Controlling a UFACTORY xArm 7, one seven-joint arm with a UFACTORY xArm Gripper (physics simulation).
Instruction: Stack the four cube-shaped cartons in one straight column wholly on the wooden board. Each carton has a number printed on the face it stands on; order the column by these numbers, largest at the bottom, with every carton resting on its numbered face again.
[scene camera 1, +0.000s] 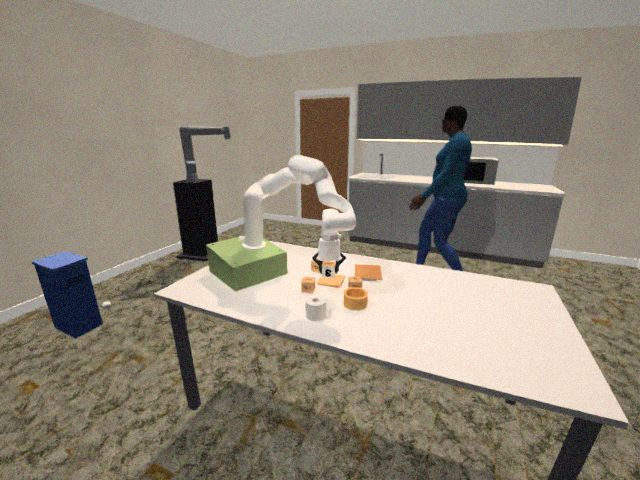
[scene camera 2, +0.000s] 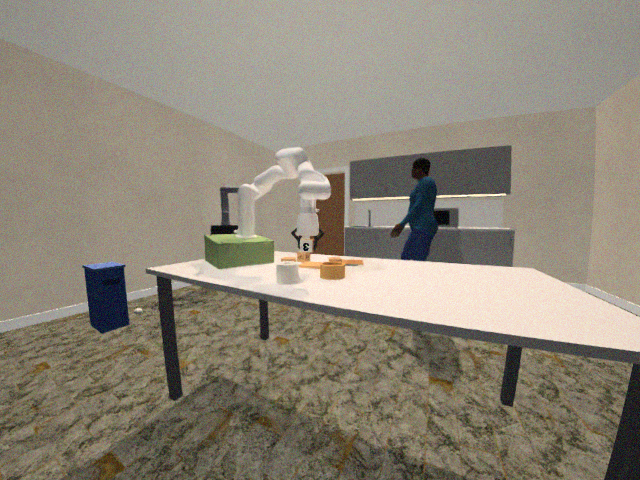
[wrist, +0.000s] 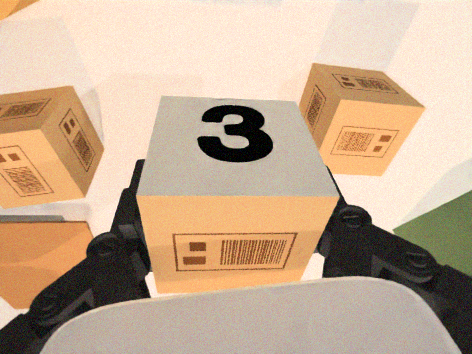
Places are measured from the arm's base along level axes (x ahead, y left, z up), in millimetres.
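Where they show: gripper, fingertip midpoint: (scene camera 1: 328, 273) (scene camera 2: 307, 249) (wrist: 226, 172); arm's base, origin of the base link: (scene camera 1: 253, 245) (scene camera 2: 246, 237).
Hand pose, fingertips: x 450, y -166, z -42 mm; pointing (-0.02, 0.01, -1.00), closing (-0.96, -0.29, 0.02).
Each offset is from my fingertips to the top centre of the thing.
My gripper (scene camera 1: 328, 267) (scene camera 2: 307, 242) is shut on a carton @[1 mm ahead, 6 mm right, 50 mm up] (scene camera 1: 328, 270) (scene camera 2: 306, 244) (wrist: 235, 200) and holds it above the table. Its white face with a black 3 is on the side toward the scene cameras, upside down there. A barcode face is beside it. A left carton @[99 mm back, 1 mm right, 45 mm down] (scene camera 1: 308, 284) (wrist: 365, 135) and a right carton @[121 mm ahead, 56 mm left, 45 mm down] (scene camera 1: 355, 282) (wrist: 45, 145) stand on the table with barcode faces showing. Another carton @[108 mm back, 241 mm left, 45 mm down] (scene camera 1: 314, 266) is partly hidden behind the gripper in scene camera 1. The wooden board @[11 mm back, 123 mm left, 91 mm down] (scene camera 1: 330, 281) lies between the left and right cartons; I cannot see it in the wrist view.
A darker orange flat piece @[166 mm ahead, 268 mm left, 88 mm down] (scene camera 1: 368, 271) (wrist: 40, 257) lies behind the right carton. An orange ring @[139 mm ahead, 79 mm right, 47 mm down] (scene camera 1: 355, 303) (scene camera 2: 332, 271) and a white roll @[11 mm back, 208 mm right, 29 mm down] (scene camera 1: 315, 311) (scene camera 2: 287, 273) stand in front. The arm's green base (scene camera 1: 247, 267) (scene camera 2: 238, 251) is at the left. A person (scene camera 1: 450, 180) stands behind the table.
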